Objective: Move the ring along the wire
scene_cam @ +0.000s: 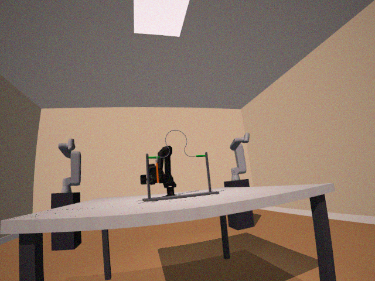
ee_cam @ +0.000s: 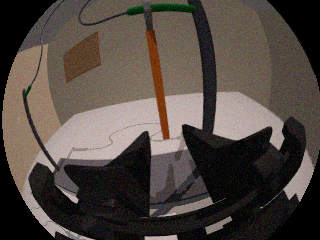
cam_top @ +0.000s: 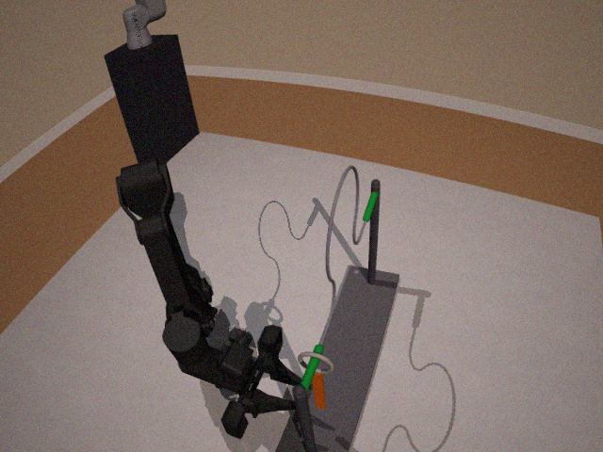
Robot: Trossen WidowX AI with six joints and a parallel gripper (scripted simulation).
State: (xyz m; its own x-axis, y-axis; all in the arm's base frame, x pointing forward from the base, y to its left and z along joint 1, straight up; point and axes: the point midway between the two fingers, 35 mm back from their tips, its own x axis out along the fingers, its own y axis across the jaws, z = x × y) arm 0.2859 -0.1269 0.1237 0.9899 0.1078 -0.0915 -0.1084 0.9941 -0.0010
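The ring with orange handle lies 2 cm ahead of my gripper tip and 8 cm above it.
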